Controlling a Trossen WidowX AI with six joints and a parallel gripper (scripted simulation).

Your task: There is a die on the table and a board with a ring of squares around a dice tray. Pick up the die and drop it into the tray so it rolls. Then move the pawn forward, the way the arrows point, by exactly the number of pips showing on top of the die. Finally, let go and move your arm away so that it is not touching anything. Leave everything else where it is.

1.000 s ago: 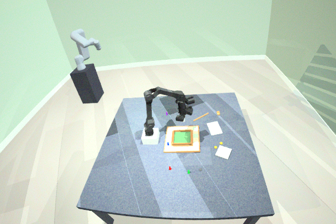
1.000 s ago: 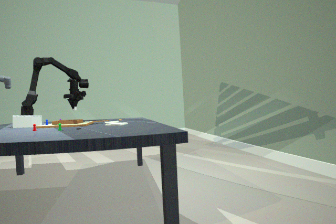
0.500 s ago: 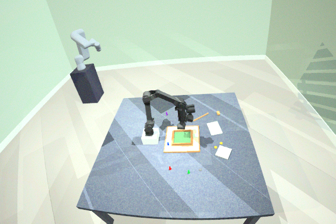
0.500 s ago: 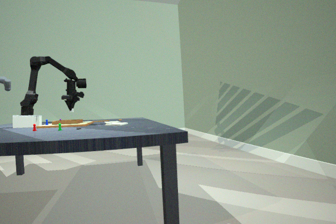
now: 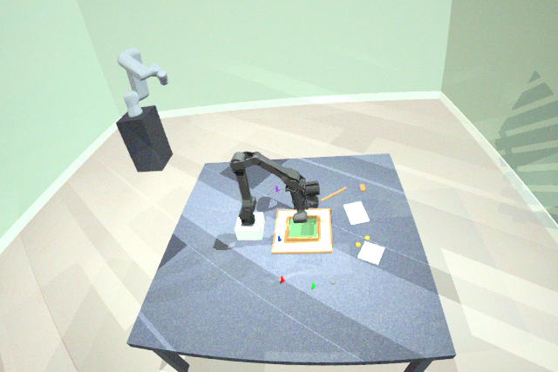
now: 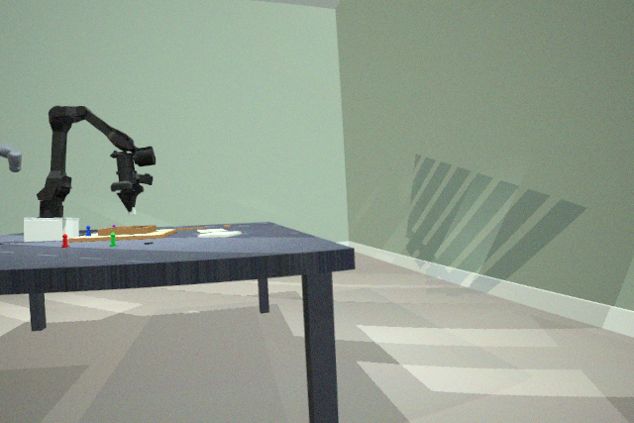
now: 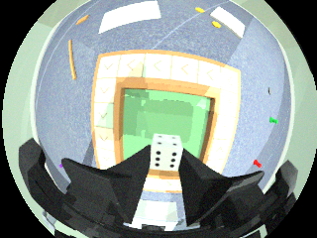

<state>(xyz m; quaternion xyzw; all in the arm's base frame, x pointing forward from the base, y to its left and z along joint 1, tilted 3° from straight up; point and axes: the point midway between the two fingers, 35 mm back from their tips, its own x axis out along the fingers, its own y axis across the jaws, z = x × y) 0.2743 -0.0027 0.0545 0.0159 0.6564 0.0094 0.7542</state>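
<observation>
The blue pawn lies 120 mm behind my gripper tip, 70 mm to the right of it and 60 mm below it. The rest, counted from my gripper tip: wooden stick: 260 mm to the left, 160 mm ahead, 80 mm below; white die: right at my gripper tip; green dice tray: 80 mm below, 10 mm behind.
</observation>
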